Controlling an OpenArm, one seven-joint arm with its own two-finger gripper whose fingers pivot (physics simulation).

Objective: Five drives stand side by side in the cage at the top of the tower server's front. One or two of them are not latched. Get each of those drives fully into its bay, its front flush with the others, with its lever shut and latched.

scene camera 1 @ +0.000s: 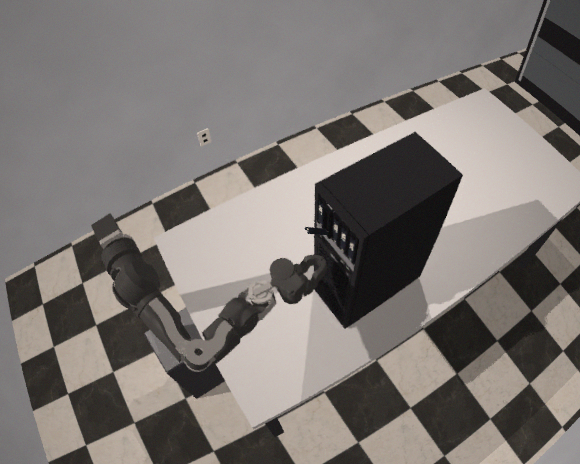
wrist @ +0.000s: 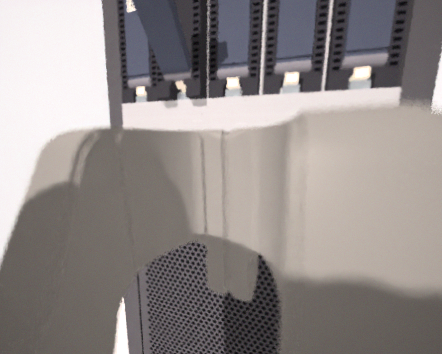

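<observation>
The black tower server [scene camera 1: 407, 225] stands upright on the table, its drive cage [wrist: 260, 107] at the top front. In the wrist view, the second drive from the left has its lever [scene camera 1: 315, 230] [wrist: 167, 42] swung out from the front. How deep that drive sits is unclear. The leftmost drive [wrist: 136, 60], third drive [wrist: 234, 35], fourth drive [wrist: 298, 32] and rightmost drive [wrist: 367, 27] show levers lying along their fronts; their upper ends are cut off in the wrist view. My gripper [scene camera 1: 322, 262] [wrist: 237, 209] is shut and empty, below the cage, close before the server's front.
A perforated front panel [wrist: 175, 305] lies below the cage, seen through the gap in my fingers. The white table [scene camera 1: 260, 215] carries the server. The arm [scene camera 1: 197, 350] reaches over the table from its left end. A wall with an outlet [scene camera 1: 204, 137] stands behind.
</observation>
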